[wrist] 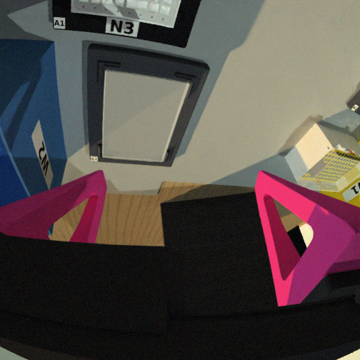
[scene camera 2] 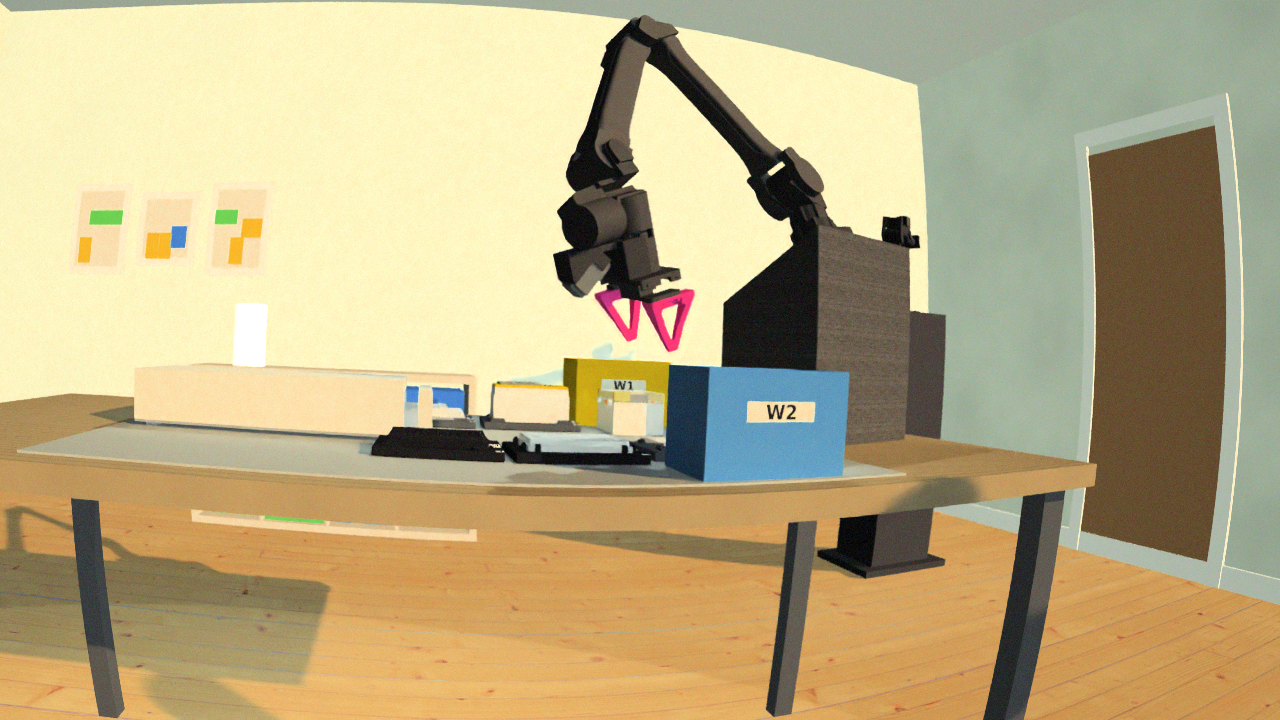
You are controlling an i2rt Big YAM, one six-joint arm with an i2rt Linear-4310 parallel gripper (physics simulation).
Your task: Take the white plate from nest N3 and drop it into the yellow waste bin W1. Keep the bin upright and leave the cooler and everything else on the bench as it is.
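Places are measured from the arm's base along level axes (x ahead, y left, z up), in metres.
Pixels of known places: gripper, fingertip midpoint: (scene camera 2: 651, 345); arm's base, link origin: (scene camera 2: 822, 253).
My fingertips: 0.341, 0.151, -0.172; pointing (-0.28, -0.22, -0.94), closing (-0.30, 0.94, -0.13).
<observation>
For each thing: its top centre in the pictures, then the offset to it from my fingertips, as dx, dy, dz.
- white plate, top centre: (scene camera 2: 573, 437) +0.110, +0.049, -0.117
- black nest N3, top centre: (scene camera 2: 573, 440) +0.110, +0.049, -0.121
- yellow waste bin W1, top centre: (scene camera 2: 615, 360) -0.071, -0.466, -0.023
- blue bin W2, top centre: (scene camera 2: 759, 368) -0.078, +0.175, -0.023
- tip box, top centre: (scene camera 2: 631, 391) -0.060, -0.309, -0.074
- long beige box, top centre: (scene camera 2: 274, 372) +0.548, -0.147, -0.060
- pale box, top centre: (scene camera 2: 528, 382) +0.112, -0.340, -0.067
The white plate (scene camera 2: 572, 441) (wrist: 127, 6) sits in the black nest N3 (scene camera 2: 581, 457) (wrist: 189, 20); in the wrist view part of it shows at the top edge. My gripper (scene camera 2: 652, 343) (wrist: 180, 178) is open and empty, its pink fingers wide apart, in the air well above the bench. In the wrist view N3 lies beyond the fingertips, past a dark-framed grey holder (wrist: 142, 117). The yellow waste bin W1 (scene camera 2: 580, 385) (wrist: 336, 199) stands upright on the bench; in the wrist view it is partly hidden by the right finger and a tip box.
The blue bin W2 (scene camera 2: 778, 452) (wrist: 27, 75) stands beside N3 and the grey holder. A tip box (scene camera 2: 623, 416) (wrist: 317, 155) stands by W1. A long beige box (scene camera 2: 268, 398), a black stand (scene camera 2: 438, 445) and another pale box (scene camera 2: 529, 403) are on the bench.
</observation>
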